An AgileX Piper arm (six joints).
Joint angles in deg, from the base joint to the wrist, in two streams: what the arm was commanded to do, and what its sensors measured. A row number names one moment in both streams.
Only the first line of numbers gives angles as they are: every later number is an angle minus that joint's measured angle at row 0.
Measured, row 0:
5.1, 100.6, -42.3, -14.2, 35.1, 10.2
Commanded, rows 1 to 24:
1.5, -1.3, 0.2, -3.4, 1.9, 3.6
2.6, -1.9, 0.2, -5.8, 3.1, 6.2
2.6, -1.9, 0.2, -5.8, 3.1, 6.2
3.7, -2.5, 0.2, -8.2, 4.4, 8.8
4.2, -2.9, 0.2, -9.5, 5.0, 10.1
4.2, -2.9, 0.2, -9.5, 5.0, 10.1
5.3, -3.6, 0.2, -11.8, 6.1, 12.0
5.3, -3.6, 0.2, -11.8, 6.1, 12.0
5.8, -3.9, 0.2, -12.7, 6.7, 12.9
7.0, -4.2, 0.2, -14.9, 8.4, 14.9
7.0, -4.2, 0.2, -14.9, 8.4, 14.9
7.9, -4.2, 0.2, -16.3, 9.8, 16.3
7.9, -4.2, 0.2, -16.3, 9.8, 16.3
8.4, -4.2, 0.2, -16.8, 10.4, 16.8
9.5, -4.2, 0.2, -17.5, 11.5, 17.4
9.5, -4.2, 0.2, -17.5, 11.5, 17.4
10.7, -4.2, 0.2, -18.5, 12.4, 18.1
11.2, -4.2, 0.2, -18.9, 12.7, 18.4
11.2, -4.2, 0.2, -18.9, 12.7, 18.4
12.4, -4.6, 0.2, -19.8, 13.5, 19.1
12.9, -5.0, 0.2, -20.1, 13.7, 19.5
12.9, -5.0, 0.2, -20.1, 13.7, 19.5
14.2, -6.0, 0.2, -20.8, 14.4, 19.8
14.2, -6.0, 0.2, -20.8, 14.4, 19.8
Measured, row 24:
12.7, -4.2, 0.0, -16.9, 11.3, 18.4
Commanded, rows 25 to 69:
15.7, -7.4, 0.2, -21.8, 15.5, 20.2
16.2, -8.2, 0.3, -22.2, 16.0, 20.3
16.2, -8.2, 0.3, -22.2, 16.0, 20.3
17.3, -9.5, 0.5, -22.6, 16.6, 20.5
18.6, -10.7, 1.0, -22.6, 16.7, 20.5
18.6, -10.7, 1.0, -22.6, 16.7, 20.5
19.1, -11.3, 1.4, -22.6, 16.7, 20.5
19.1, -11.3, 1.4, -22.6, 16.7, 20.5
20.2, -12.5, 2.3, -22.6, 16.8, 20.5
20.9, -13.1, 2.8, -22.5, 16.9, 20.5
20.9, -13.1, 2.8, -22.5, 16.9, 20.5
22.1, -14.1, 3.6, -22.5, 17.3, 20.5
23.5, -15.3, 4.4, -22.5, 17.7, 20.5
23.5, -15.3, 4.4, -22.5, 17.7, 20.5
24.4, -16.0, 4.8, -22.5, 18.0, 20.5
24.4, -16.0, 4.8, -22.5, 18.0, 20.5
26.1, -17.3, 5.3, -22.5, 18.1, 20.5
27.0, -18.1, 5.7, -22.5, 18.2, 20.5
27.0, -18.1, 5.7, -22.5, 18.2, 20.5
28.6, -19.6, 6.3, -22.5, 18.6, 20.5
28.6, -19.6, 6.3, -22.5, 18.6, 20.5
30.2, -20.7, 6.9, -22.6, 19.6, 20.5
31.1, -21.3, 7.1, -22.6, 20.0, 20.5
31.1, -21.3, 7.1, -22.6, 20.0, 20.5
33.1, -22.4, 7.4, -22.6, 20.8, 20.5
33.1, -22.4, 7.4, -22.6, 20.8, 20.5
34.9, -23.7, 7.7, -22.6, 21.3, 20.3
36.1, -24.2, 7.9, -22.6, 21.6, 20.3
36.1, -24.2, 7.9, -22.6, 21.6, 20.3
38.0, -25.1, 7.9, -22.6, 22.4, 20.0
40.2, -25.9, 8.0, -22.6, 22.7, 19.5
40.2, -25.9, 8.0, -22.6, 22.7, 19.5
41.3, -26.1, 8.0, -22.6, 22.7, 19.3
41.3, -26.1, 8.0, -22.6, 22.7, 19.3
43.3, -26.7, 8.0, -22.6, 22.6, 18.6
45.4, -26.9, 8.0, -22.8, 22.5, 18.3
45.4, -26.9, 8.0, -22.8, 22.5, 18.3
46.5, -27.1, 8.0, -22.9, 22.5, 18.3
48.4, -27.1, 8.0, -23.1, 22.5, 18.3
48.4, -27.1, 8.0, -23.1, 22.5, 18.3
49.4, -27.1, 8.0, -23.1, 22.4, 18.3
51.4, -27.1, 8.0, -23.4, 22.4, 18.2
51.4, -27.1, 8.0, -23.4, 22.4, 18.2
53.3, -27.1, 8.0, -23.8, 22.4, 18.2
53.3, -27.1, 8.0, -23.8, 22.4, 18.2
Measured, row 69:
50.9, -26.6, 8.0, -20.0, 20.5, 18.6
